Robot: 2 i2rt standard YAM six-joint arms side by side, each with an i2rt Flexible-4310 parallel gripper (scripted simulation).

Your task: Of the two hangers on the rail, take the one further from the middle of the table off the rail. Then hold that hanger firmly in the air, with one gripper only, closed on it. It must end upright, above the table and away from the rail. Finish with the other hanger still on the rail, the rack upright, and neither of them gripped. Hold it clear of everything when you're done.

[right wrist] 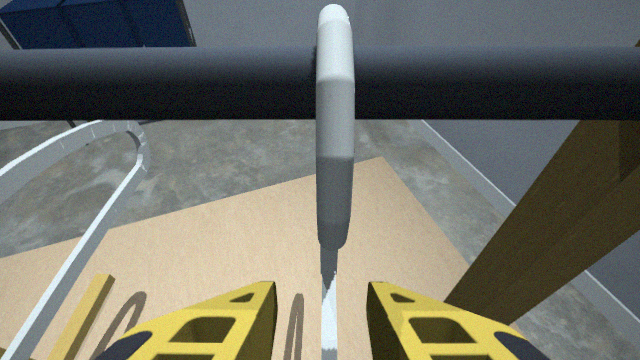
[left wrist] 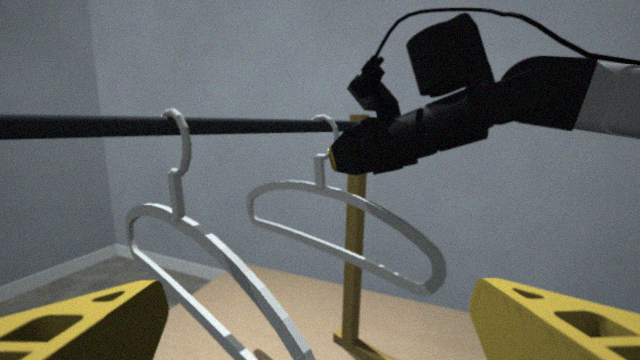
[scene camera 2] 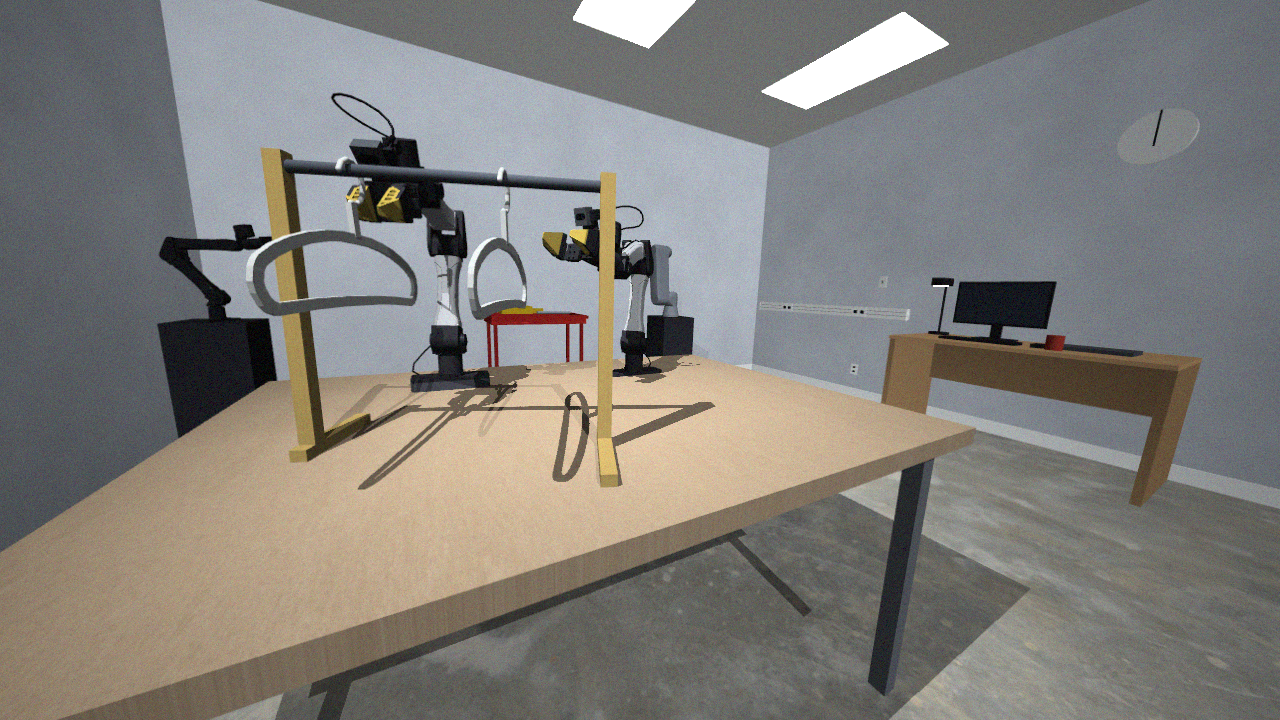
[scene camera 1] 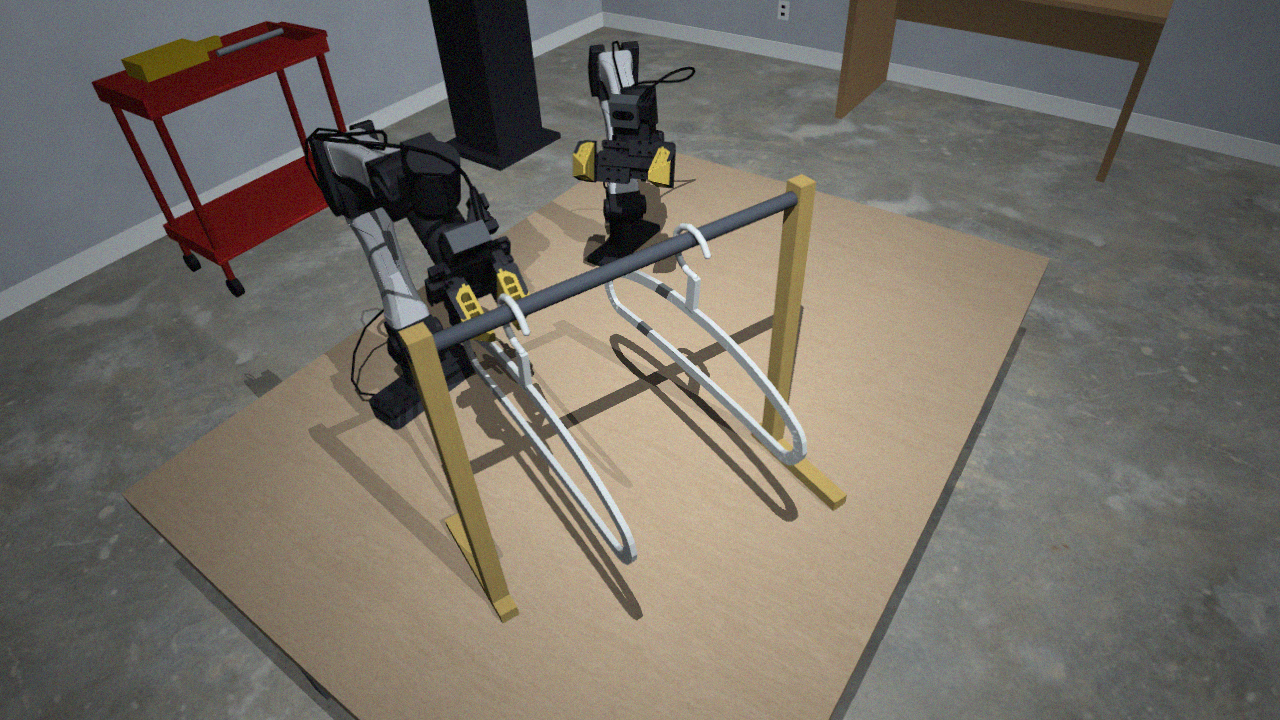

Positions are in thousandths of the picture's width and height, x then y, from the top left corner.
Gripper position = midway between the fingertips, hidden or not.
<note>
I see my left gripper (scene camera 1: 482, 241), my right gripper (scene camera 1: 396, 463), a hanger (scene camera 1: 490, 770) and a hanger (scene camera 1: 539, 426).
My left gripper also shows in the left wrist view (left wrist: 499, 818) and in scene camera 2 (scene camera 2: 435, 326). My right gripper shows as well in the right wrist view (right wrist: 502, 821), in the left wrist view (left wrist: 527, 449) and in scene camera 2 (scene camera 2: 287, 292).
</note>
